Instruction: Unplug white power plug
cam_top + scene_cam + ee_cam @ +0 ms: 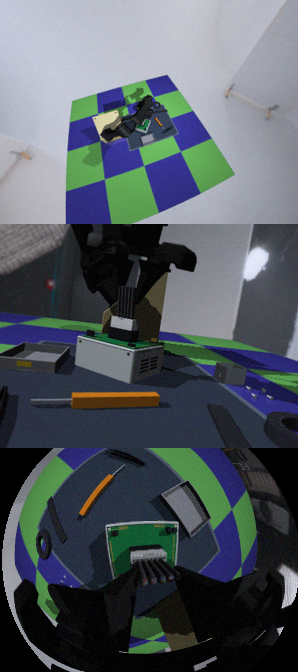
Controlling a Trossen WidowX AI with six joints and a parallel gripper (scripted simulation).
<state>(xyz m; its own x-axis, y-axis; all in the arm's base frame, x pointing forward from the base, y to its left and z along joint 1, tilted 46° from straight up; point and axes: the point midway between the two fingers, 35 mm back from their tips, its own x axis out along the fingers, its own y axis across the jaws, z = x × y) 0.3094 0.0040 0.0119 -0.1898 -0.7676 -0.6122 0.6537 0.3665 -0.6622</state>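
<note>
The white power plug lies 30 mm below my gripper tip. From my gripper tip the other things lie so: black bar 220 mm ahead, 90 mm to the left, 120 mm below; dark mat 50 mm ahead, 120 mm below.
</note>
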